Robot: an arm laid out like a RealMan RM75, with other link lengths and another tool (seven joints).
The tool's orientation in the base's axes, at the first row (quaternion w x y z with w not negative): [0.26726 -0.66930 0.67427 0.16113]
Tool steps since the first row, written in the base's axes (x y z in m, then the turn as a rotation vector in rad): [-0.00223 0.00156 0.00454 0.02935 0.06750 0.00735]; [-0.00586 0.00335 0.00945 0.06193 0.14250 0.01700]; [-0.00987 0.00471 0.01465 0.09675 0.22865 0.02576]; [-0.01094 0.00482 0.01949 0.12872 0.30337 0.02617]
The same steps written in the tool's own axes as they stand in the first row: [-0.00398 0.00165 -0.00308 -0.05821 -0.02653 0.03715]; [-0.00841 0.00464 -0.00653 -0.12374 -0.05619 0.07722]; [-0.01267 0.00795 -0.01052 -0.19777 -0.08735 0.12474]; [-0.01559 0.00833 -0.01451 -0.25777 -0.11512 0.17201]
